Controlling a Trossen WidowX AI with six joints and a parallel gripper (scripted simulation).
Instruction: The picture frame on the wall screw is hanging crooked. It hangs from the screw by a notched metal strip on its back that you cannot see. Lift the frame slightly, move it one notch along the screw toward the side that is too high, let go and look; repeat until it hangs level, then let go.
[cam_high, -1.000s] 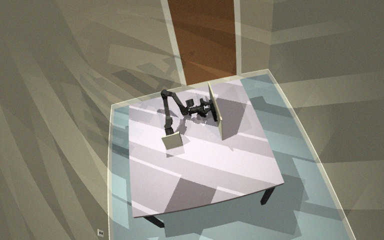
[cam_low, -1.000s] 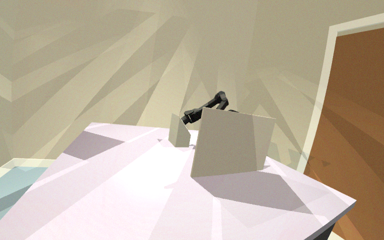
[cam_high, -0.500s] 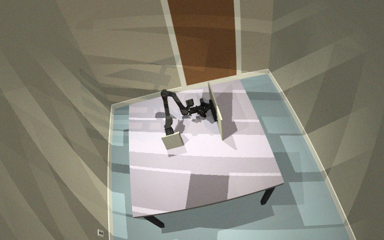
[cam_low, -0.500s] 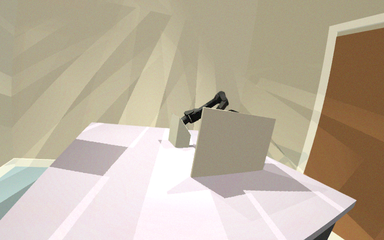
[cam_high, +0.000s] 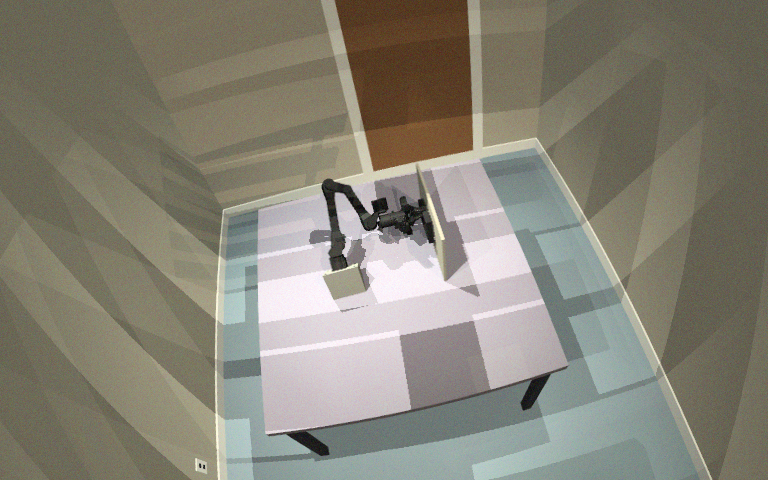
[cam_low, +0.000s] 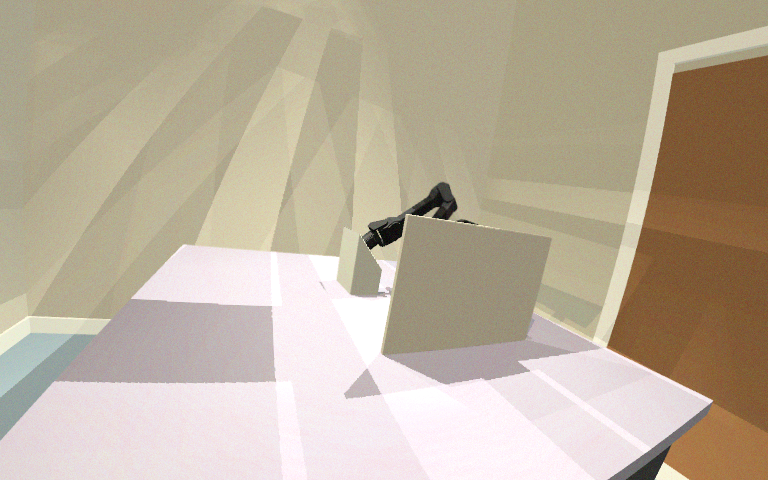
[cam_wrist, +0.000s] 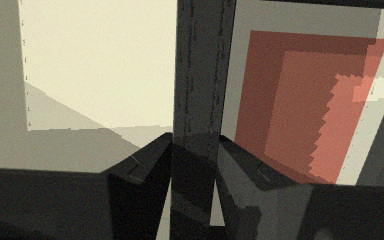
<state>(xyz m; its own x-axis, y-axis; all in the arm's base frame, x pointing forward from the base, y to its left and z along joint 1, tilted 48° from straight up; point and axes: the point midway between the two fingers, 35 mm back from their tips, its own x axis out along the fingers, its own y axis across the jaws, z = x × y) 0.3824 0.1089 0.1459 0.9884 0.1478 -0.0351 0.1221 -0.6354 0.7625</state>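
My gripper tip is now 1 cm short of the picture frame, 1 cm to the left of it and 5 cm above it. From my gripper tip the other things lie so: beige wall panel 2 cm ahead, 1 cm to the right, 6 cm below.
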